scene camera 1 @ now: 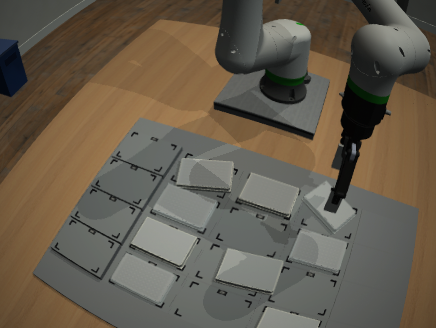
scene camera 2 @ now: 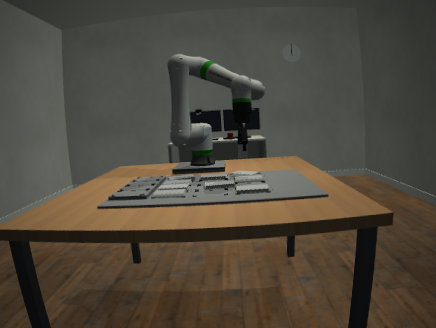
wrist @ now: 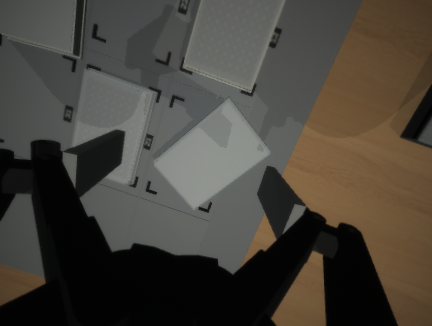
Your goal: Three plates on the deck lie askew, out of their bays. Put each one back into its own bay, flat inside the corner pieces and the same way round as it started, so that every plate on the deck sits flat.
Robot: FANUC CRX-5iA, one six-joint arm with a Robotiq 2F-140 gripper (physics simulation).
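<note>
My gripper is open and empty, above the far right bay. Below it a white plate lies turned well out of line with the corner pieces. In the wrist view it shows between the two fingers, farther down. A second plate at the back left is slightly turned, with a dark gap under its front edge. A third plate in the middle column is shifted right, leaving a gap to the corner pieces at its left; its right corner pieces are hidden.
The grey deck holds several other plates, among them a ribbed plate beside the turned one and a pale plate at the back. A raised four-bay block is at left. The robot base stands behind the deck.
</note>
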